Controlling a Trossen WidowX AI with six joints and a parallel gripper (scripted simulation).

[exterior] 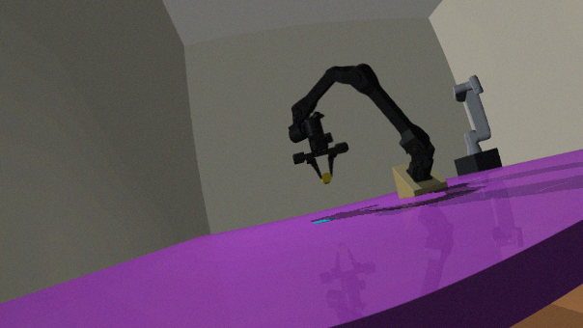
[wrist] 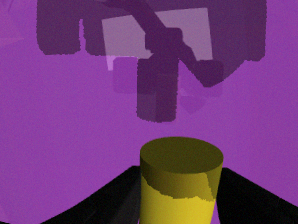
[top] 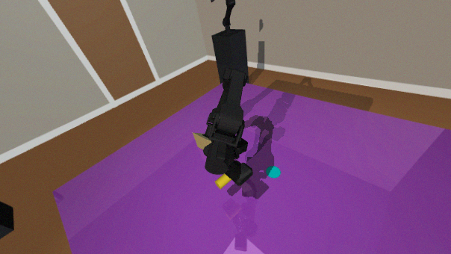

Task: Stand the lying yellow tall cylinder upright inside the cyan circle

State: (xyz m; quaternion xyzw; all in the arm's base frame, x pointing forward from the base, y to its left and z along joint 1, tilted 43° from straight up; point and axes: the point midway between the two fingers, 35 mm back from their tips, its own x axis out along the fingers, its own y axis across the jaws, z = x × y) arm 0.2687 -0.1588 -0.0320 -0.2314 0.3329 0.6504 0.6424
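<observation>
Right now the yellow cylinder is 2 cm to the right of my gripper tip. The rest, counted from my gripper tip: cyan circle: 18 cm to the left, 12 cm below, 7 cm ahead.
</observation>
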